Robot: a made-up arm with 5 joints.
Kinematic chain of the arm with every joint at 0, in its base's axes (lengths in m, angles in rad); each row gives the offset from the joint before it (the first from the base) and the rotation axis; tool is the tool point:
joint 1: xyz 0 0 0.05 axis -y
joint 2: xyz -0.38 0 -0.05 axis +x
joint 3: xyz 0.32 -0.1 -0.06 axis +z
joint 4: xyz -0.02 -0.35 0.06 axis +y
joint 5: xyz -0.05 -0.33 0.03 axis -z
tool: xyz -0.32 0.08 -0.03
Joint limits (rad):
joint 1: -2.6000..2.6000
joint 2: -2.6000..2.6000
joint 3: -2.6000..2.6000
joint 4: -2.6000..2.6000
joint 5: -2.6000..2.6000
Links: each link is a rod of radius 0.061 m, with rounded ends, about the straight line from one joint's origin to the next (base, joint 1, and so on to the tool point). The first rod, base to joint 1, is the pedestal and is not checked.
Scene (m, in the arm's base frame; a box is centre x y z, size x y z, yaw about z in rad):
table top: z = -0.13
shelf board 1: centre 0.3 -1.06 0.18 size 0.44 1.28 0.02 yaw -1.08
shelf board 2: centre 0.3 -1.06 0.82 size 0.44 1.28 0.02 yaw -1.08
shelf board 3: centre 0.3 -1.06 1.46 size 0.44 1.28 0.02 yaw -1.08
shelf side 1: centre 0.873 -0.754 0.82 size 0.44 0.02 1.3 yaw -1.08
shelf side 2: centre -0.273 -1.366 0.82 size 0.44 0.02 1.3 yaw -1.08
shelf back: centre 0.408 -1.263 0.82 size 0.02 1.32 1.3 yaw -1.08
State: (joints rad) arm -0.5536 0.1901 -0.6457 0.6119 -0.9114
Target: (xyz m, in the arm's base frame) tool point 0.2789 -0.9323 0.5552
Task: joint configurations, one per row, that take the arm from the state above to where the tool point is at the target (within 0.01 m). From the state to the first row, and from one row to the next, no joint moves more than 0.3 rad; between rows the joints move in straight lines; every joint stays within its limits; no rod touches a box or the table.
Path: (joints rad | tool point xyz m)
1: -0.7674 -0.0007 -0.4847 0.6442 -1.0878 | -0.4257 -0.8097 0.6168
2: -0.9811 -0.1916 -0.3236 0.6765 -1.2641 | -0.0829 -0.9055 0.6554
3: -1.1949 -0.3824 -0.1626 0.7088 -1.4405 | 0.2789 -0.9323 0.5552

